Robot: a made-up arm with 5 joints.
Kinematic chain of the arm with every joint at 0, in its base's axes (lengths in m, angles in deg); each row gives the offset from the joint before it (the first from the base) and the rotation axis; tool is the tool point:
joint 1: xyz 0 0 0.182 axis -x
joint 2: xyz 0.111 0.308 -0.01 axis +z
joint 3: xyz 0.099 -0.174 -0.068 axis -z
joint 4: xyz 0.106 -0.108 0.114 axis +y
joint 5: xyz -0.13 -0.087 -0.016 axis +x
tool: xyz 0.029 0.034 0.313
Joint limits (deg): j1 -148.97..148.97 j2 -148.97..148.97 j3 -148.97..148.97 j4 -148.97..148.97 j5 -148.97..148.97
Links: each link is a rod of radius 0.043 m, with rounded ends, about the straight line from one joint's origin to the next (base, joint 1, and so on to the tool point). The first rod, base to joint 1, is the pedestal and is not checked.
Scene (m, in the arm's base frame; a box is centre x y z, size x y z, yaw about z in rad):
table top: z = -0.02
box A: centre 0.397 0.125 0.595 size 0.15 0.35 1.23 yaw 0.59
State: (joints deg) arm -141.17 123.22 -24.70 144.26 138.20
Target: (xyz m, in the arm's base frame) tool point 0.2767 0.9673 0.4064
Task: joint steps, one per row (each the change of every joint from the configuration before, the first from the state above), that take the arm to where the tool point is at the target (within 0.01 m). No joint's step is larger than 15 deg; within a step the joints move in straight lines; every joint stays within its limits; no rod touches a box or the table.
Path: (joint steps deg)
1: 12.80 6.44 -0.38 -2.50 -7.24
2: 12.80 6.44 -0.39 -2.50 -7.24
3: 12.79 6.43 -0.38 -2.50 -7.24
4: 12.80 6.44 -0.38 -2.50 -7.24
5: 12.80 -3.00 -0.85 0.52 1.86
6: 12.81 -2.99 -0.85 0.51 1.87
7: 12.80 -3.00 -0.85 0.52 1.87
8: 12.80 -3.00 -0.85 0.51 1.87
9: 12.81 -3.00 -0.84 0.52 1.87
10: 12.80 -2.99 -0.85 0.52 1.87
11: 12.80 -3.00 -0.85 0.51 1.86

